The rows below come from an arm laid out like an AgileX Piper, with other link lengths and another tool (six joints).
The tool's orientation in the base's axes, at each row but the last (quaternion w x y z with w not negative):
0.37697 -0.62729 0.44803 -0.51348
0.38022 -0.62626 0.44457 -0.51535
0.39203 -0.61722 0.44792 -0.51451
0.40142 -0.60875 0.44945 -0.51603
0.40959 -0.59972 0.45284 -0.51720
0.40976 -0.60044 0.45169 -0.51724
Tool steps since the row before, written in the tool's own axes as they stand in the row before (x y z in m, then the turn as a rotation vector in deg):
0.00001 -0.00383 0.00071 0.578 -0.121 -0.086
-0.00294 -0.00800 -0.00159 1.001 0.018 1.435
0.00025 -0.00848 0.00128 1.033 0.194 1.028
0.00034 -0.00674 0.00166 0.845 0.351 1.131
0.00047 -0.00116 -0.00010 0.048 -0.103 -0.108
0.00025 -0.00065 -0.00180 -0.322 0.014 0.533
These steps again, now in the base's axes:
0.00137 0.00120 0.00344 -0.022 -0.512 0.306
-0.00046 0.00529 0.00686 1.482 -0.930 0.033
0.00255 0.00226 0.00787 1.057 -1.021 -0.058
0.00256 0.00156 0.00627 1.126 -0.880 -0.273
0.00007 -0.00016 0.00124 -0.092 -0.023 0.125
-0.00169 -0.00012 0.00092 0.508 0.321 -0.163

